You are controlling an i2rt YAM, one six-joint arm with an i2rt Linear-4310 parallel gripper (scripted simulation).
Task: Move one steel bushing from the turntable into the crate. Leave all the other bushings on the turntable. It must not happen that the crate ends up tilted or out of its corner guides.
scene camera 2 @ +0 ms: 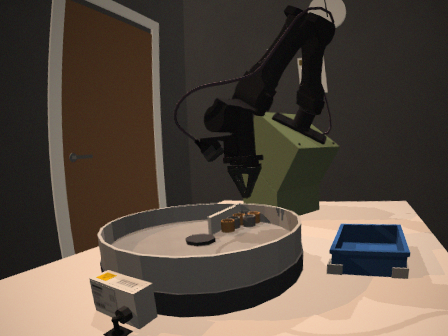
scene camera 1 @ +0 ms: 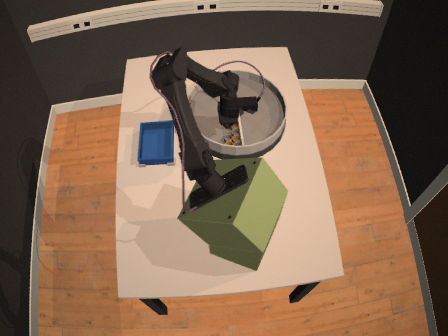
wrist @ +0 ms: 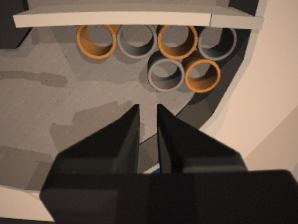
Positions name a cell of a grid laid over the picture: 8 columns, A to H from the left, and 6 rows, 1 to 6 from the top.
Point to a blue crate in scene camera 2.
G5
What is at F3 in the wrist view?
An orange bushing.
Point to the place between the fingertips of the gripper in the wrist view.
D4
